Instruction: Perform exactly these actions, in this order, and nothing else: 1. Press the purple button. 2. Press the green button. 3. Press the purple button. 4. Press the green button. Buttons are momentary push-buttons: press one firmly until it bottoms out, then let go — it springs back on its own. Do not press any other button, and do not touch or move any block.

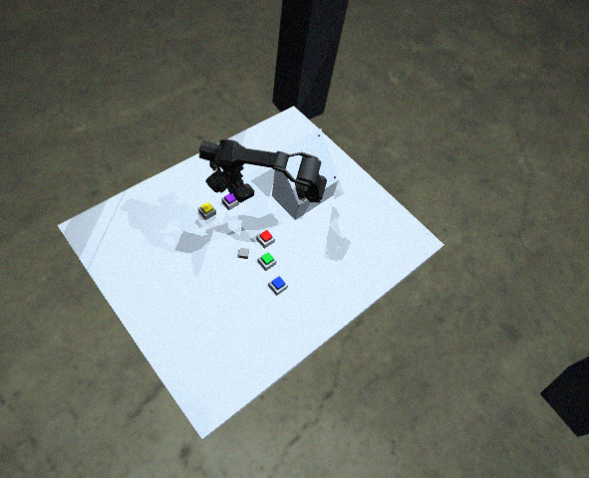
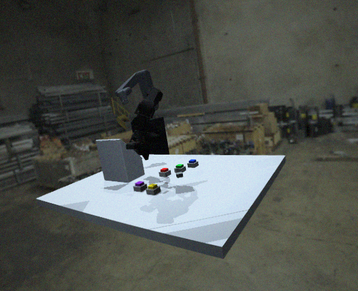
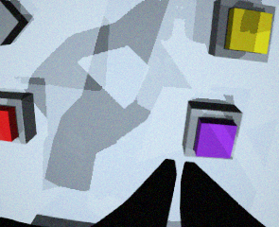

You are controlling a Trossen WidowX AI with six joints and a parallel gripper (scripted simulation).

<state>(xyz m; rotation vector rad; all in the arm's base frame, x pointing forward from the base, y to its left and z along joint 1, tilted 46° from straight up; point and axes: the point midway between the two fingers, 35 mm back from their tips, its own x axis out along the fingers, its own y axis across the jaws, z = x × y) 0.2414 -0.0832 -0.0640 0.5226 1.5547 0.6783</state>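
The purple button is 30 mm behind my gripper tip, 50 mm to the right of it and 110 mm below it. Round my gripper tip: red button 50 mm behind, 160 mm to the left, 110 mm below; then small grey block 40 mm ahead, 170 mm to the left, 130 mm below; then yellow button 70 mm ahead, 50 mm to the right, 110 mm below.
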